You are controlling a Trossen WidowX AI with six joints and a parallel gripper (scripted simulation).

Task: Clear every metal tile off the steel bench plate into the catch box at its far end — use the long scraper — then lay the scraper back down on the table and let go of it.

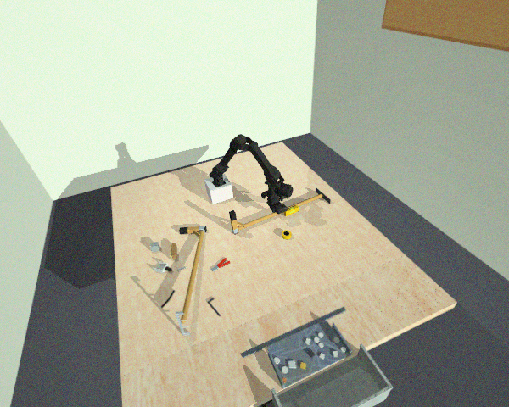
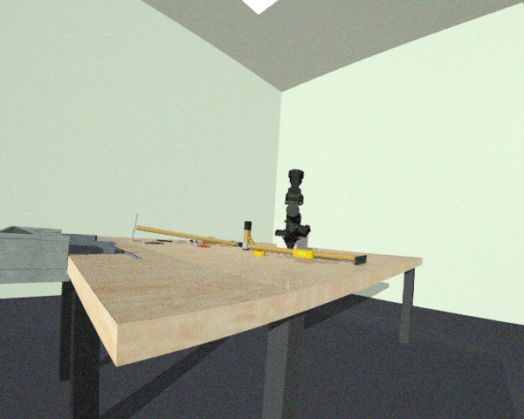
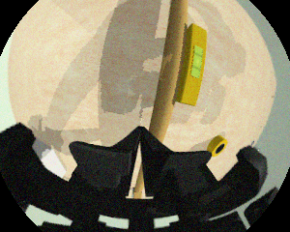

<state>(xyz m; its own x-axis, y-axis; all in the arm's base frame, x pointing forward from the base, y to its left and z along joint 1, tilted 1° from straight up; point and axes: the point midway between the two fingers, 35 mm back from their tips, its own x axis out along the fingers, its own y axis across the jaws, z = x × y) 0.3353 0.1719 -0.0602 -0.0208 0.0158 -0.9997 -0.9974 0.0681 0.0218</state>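
Right now the long scraper is 2 cm ahead of my gripper tip, 3 cm to the left of it and 5 cm above it. Also, from my gripper tip: yellow spirit level 5 cm ahead, 8 cm to the left, 1 cm above; yellow tape roll 18 cm ahead, 5 cm to the right; long wooden-handled tool 10 cm ahead, 58 cm to the right, 3 cm above.
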